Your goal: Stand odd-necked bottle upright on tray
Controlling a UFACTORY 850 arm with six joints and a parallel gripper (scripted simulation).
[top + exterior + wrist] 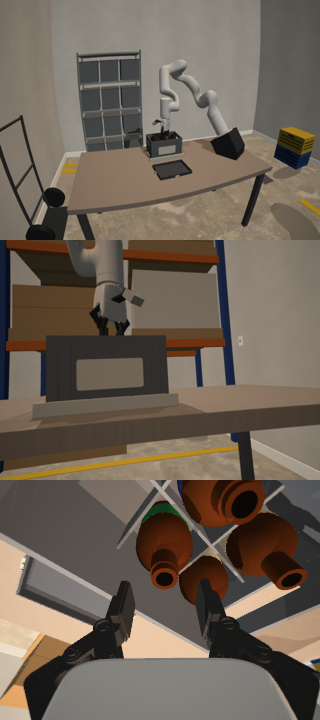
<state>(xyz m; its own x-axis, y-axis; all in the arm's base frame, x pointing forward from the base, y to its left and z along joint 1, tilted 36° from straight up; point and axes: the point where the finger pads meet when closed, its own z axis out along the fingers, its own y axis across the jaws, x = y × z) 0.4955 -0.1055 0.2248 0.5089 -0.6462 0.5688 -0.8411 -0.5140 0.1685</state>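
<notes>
The dark grey crate is 10 mm behind my hand, 40 mm to the right of it and 120 mm below it. From my hand the other things lie so: black tray (90 mm ahead, 230 mm to the left, 190 mm below); then bottle (110 mm behind, 60 mm to the right, 110 mm below).
</notes>
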